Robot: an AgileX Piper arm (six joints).
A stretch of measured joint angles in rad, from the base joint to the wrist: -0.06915, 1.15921, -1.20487, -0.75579, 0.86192, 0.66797; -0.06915, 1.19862, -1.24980, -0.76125, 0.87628, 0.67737; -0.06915, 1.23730, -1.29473, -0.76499, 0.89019, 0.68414; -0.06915, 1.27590, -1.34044, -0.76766, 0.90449, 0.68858; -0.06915, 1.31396, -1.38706, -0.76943, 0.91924, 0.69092; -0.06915, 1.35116, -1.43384, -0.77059, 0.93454, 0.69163; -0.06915, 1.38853, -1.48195, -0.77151, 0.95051, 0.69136; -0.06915, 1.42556, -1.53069, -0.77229, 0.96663, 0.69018; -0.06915, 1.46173, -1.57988, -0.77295, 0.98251, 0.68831; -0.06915, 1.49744, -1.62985, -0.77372, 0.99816, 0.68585; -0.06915, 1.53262, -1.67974, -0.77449, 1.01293, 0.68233; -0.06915, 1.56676, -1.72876, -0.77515, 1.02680, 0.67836; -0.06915, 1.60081, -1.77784, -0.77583, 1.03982, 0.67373; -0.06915, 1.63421, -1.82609, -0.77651, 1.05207, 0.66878; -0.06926, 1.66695, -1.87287, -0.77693, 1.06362, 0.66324
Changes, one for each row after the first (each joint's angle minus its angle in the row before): 0.00000, 0.03941, -0.04493, -0.00546, 0.01436, 0.00940; 0.00000, 0.03868, -0.04493, -0.00374, 0.01391, 0.00677; 0.00000, 0.03860, -0.04571, -0.00267, 0.01430, 0.00444; 0.00000, 0.03806, -0.04662, -0.00177, 0.01475, 0.00234; 0.00000, 0.03720, -0.04678, -0.00116, 0.01530, 0.00071; 0.00000, 0.03737, -0.04811, -0.00092, 0.01597, -0.00027; 0.00000, 0.03703, -0.04874, -0.00078, 0.01612, -0.00118; 0.00000, 0.03617, -0.04919, -0.00066, 0.01588, -0.00187; 0.00000, 0.03571, -0.04997, -0.00077, 0.01565, -0.00246; 0.00000, 0.03518, -0.04989, -0.00077, 0.01477, -0.00352; 0.00000, 0.03414, -0.04902, -0.00066, 0.01387, -0.00397; 0.00000, 0.03405, -0.04908, -0.00068, 0.01302, -0.00463; 0.00000, 0.03340, -0.04825, -0.00068, 0.01225, -0.00495; -0.00011, 0.03274, -0.04678, -0.00042, 0.01155, -0.00554
